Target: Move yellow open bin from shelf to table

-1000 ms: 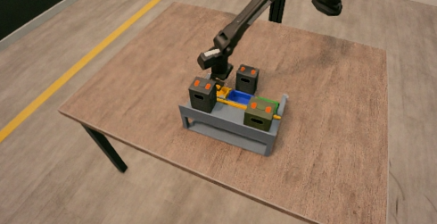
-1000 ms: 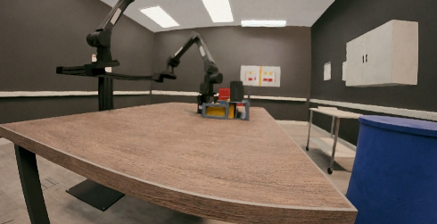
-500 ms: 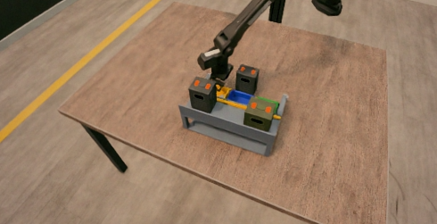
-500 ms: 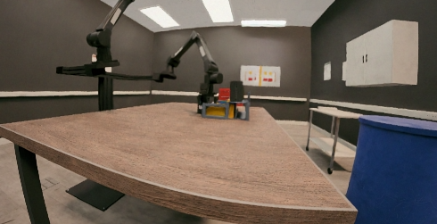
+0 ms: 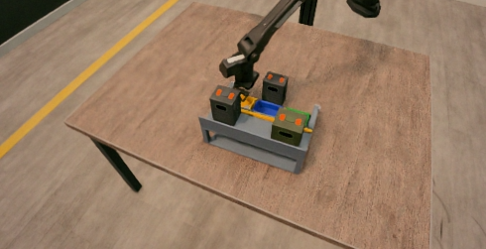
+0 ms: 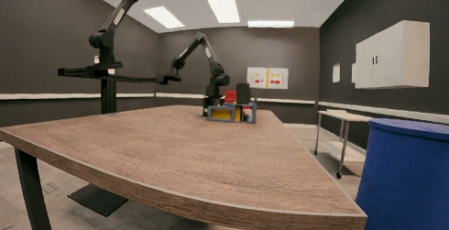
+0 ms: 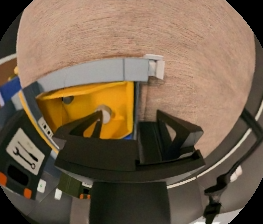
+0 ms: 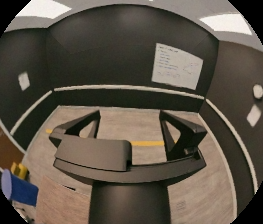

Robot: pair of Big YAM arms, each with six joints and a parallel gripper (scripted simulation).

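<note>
The yellow open bin is 8 cm ahead of my left hand, 1 cm to the left of it and 1 cm below it. The rest, counted from my left hand: grey shelf 12 cm to the left, 10 cm ahead, 1 cm above; dark lidded bin 10 cm to the left, 7 cm behind, 1 cm above.
</note>
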